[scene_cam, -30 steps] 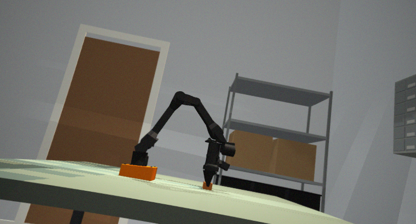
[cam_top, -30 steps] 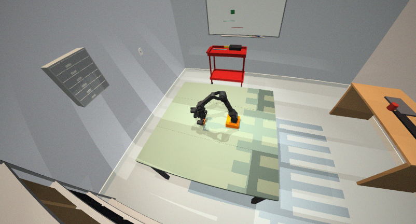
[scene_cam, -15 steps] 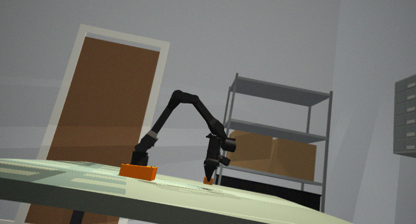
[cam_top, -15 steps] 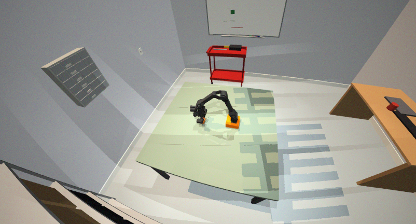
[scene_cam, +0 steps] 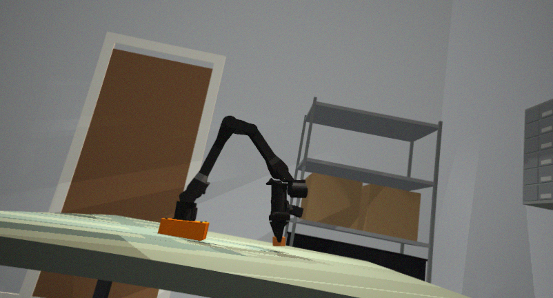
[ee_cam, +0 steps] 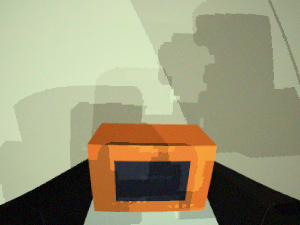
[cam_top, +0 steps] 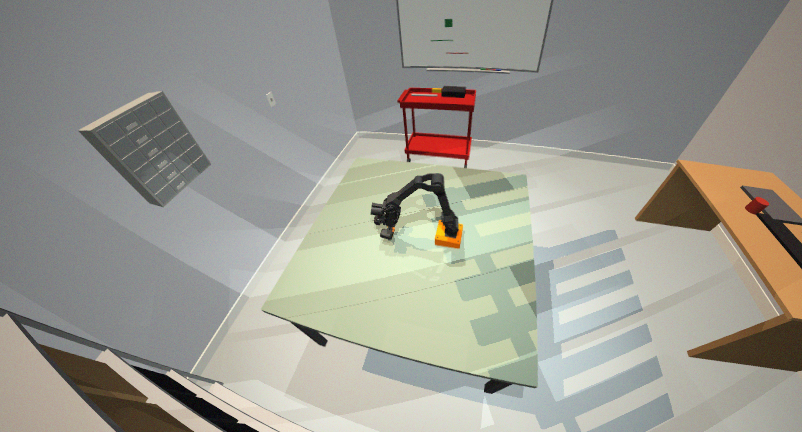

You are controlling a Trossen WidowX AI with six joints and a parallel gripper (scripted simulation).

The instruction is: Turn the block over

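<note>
My gripper tip is 1 cm below the orange block.
</note>
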